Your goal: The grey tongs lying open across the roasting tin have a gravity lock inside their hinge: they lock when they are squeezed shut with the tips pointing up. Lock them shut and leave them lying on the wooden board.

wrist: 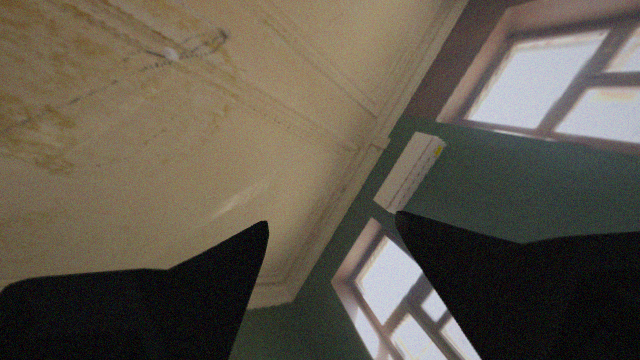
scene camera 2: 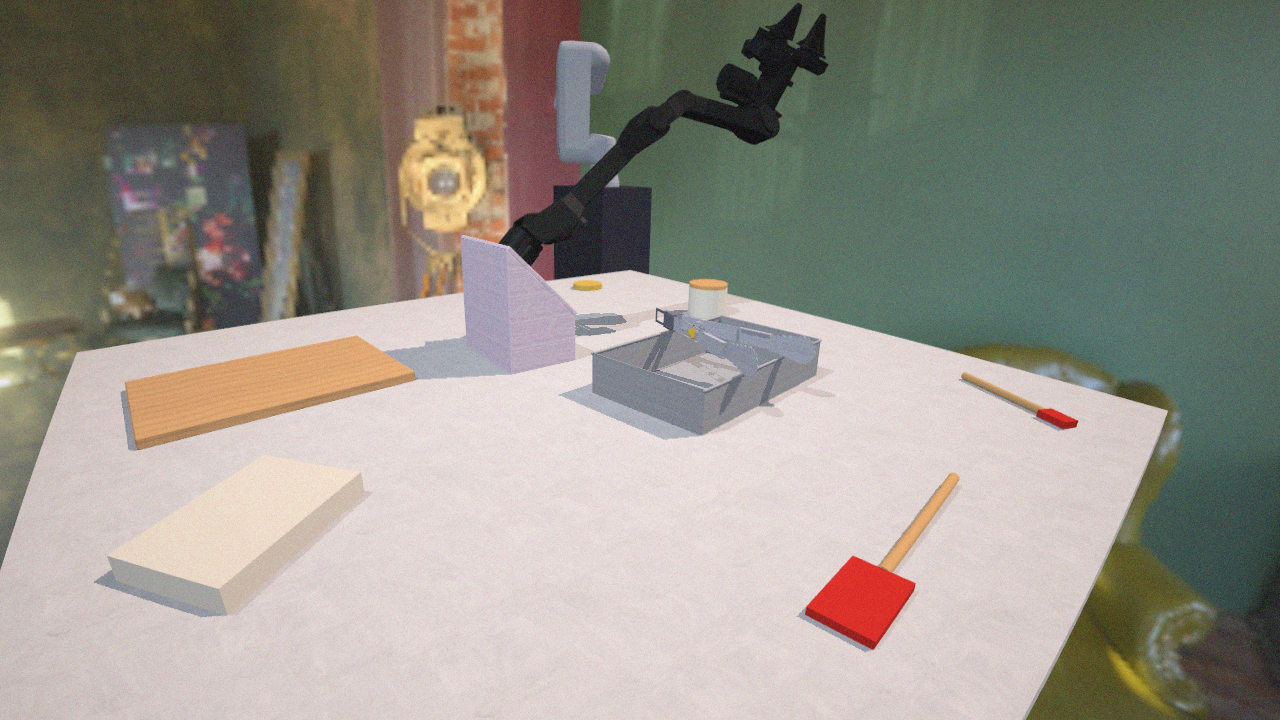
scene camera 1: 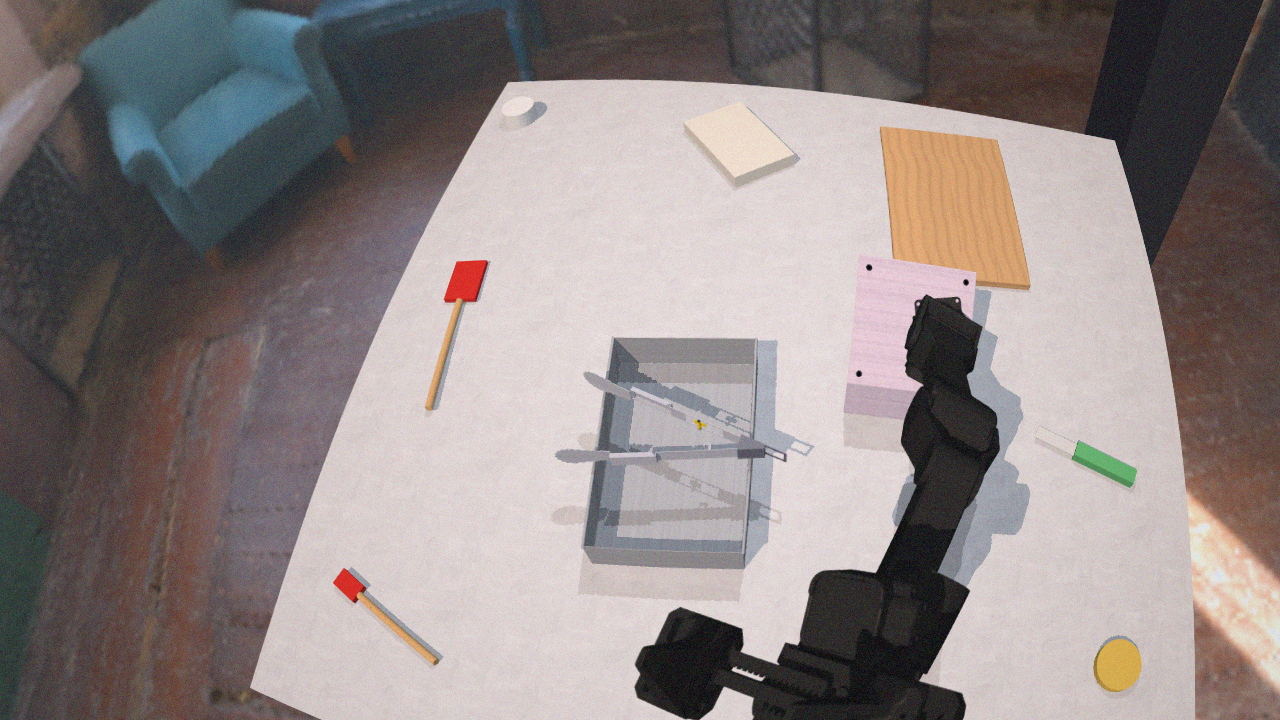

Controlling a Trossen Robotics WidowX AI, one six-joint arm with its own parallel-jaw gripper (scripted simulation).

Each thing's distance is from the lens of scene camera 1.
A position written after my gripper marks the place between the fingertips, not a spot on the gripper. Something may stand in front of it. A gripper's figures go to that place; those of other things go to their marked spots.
my gripper (scene camera 1: 710, 685): 36 cm
cream block (scene camera 1: 744, 149): 143 cm
green-handled knife (scene camera 1: 1083, 454): 116 cm
The marked spots on the cream block and the green-handled knife are 77 cm apart.
